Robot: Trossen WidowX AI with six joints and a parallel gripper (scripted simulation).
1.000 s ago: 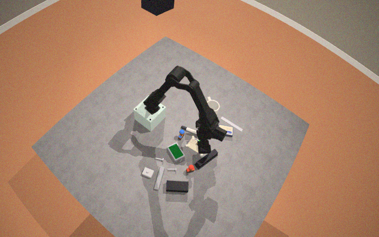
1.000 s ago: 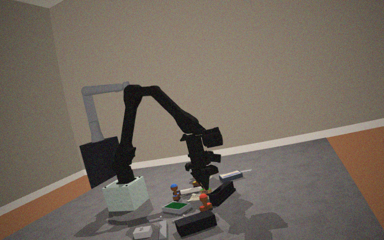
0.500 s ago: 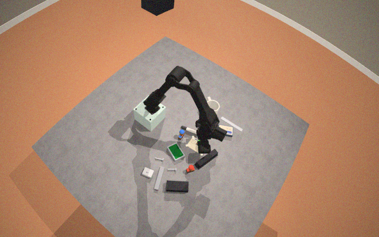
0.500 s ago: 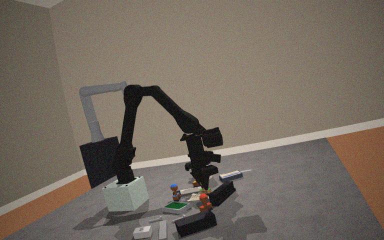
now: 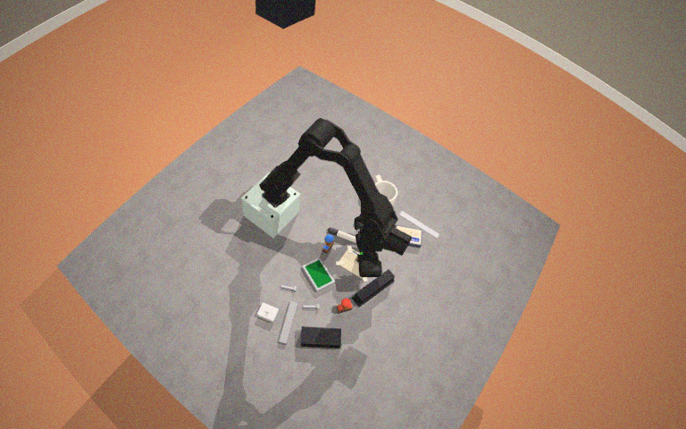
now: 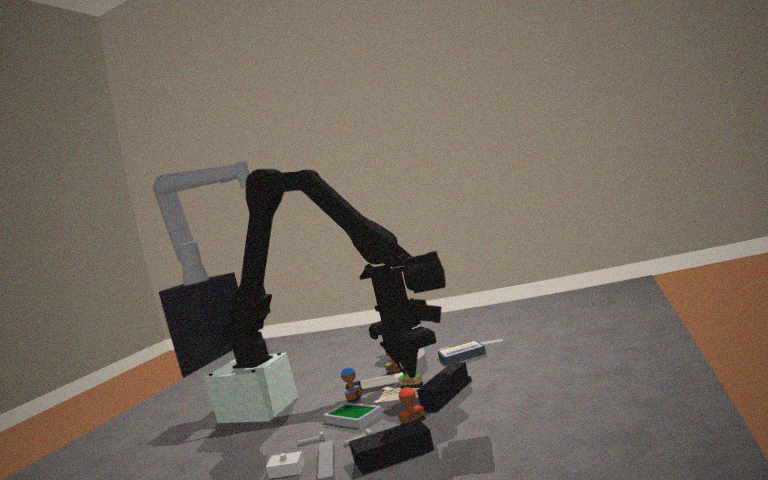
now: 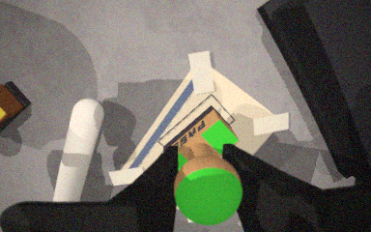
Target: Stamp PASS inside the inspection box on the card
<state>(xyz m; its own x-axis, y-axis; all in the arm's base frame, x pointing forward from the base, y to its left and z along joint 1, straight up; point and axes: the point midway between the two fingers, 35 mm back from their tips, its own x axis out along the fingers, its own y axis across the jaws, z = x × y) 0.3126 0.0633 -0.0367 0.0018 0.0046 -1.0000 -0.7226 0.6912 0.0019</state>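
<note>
My gripper tip is 3 cm above the cream card, 1 cm to the left of it and 1 cm past it. From my gripper tip the other things lie so: green-knobbed stamp (right at my gripper tip); then long black block (8 cm ahead, 4 cm to the right, 1 cm below); then white marker (11 cm behind, 3 cm to the left, 2 cm below).
</note>
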